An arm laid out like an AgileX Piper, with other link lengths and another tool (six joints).
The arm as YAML. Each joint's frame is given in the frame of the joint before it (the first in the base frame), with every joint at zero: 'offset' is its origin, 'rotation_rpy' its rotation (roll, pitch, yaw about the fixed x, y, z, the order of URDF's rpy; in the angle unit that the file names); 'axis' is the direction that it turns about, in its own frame. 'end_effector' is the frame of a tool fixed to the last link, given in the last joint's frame.
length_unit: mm
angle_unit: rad
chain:
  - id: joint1
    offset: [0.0, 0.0, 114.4]
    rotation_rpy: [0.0, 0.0, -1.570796]
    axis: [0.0, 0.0, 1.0]
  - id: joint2
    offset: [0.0, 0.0, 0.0]
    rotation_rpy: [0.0, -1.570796, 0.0]
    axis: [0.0, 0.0, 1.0]
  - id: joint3
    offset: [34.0, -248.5, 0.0]
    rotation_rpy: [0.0, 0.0, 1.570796]
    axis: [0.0, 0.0, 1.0]
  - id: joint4
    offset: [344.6, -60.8, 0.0]
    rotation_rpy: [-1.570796, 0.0, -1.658]
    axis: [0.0, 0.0, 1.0]
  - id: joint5
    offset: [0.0, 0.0, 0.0]
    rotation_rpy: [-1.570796, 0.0, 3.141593]
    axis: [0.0, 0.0, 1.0]
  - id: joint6
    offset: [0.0, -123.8, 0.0]
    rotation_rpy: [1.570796, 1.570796, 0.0]
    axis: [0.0, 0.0, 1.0]
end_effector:
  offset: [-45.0, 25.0, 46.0]
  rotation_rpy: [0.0, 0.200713, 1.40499]
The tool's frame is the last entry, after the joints.
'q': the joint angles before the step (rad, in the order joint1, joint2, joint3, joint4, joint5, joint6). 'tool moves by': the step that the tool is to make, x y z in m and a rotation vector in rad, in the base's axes. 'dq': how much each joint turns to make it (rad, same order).
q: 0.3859, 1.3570, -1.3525, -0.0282, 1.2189, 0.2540
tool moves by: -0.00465, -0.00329, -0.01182, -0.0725, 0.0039, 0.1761
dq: 0.0000, 0.0246, -0.0025, 0.0129, 0.0050, -0.1921
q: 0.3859, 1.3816, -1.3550, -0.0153, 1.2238, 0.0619
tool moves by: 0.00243, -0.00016, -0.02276, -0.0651, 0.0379, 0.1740
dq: 0.0000, 0.0698, -0.0157, 0.0228, 0.0050, -0.1864
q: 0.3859, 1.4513, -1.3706, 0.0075, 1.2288, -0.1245
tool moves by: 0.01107, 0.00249, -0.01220, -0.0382, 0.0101, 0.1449
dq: 0.0000, 0.0823, -0.0562, 0.0190, 0.0001, -0.1536
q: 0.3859, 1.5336, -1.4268, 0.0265, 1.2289, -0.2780
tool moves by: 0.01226, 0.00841, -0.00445, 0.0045, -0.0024, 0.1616
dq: 0.0000, 0.0831, -0.0781, 0.0574, 0.0000, -0.1719
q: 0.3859, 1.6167, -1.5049, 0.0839, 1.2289, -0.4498
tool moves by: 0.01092, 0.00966, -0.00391, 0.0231, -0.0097, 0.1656
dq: 0.0000, 0.0752, -0.0728, 0.0731, 0.0001, -0.1775
